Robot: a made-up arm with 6 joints. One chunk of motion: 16 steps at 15 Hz.
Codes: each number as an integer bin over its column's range. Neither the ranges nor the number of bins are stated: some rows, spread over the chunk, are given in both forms.
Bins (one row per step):
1: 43 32 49 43 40 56
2: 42 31 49 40 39 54
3: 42 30 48 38 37 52
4: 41 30 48 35 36 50
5: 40 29 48 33 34 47
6: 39 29 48 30 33 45
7: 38 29 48 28 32 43
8: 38 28 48 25 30 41
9: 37 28 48 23 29 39
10: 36 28 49 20 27 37
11: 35 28 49 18 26 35
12: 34 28 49 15 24 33
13: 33 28 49 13 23 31
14: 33 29 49 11 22 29
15: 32 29 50 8 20 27
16: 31 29 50 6 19 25
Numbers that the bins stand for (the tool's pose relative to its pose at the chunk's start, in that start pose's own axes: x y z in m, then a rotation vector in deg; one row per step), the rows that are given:
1: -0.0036 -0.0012 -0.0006 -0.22 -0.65 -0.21
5: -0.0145 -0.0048 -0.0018 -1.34 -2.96 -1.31
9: -0.0255 -0.0061 -0.0018 -2.46 -4.88 -2.29
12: -0.0364 -0.0061 -0.0006 -3.35 -6.80 -3.02
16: -0.0473 -0.0048 0.0006 -4.36 -8.72 -3.99
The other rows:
2: -0.0073 -0.0024 -0.0006 -0.55 -1.03 -0.46
3: -0.0073 -0.0036 -0.0018 -0.78 -1.80 -0.70
4: -0.0109 -0.0036 -0.0018 -1.11 -2.19 -0.94
6: -0.0182 -0.0048 -0.0018 -1.67 -3.34 -1.55
7: -0.0218 -0.0048 -0.0018 -1.90 -3.72 -1.80
8: -0.0218 -0.0061 -0.0018 -2.23 -4.49 -2.04
10: -0.0291 -0.0061 -0.0006 -2.79 -5.65 -2.53
11: -0.0327 -0.0061 -0.0006 -3.02 -6.03 -2.77
13: -0.0400 -0.0061 -0.0006 -3.58 -7.19 -3.26
14: -0.0400 -0.0048 -0.0006 -3.80 -7.57 -3.50
15: -0.0436 -0.0048 0.0006 -4.13 -8.34 -3.75

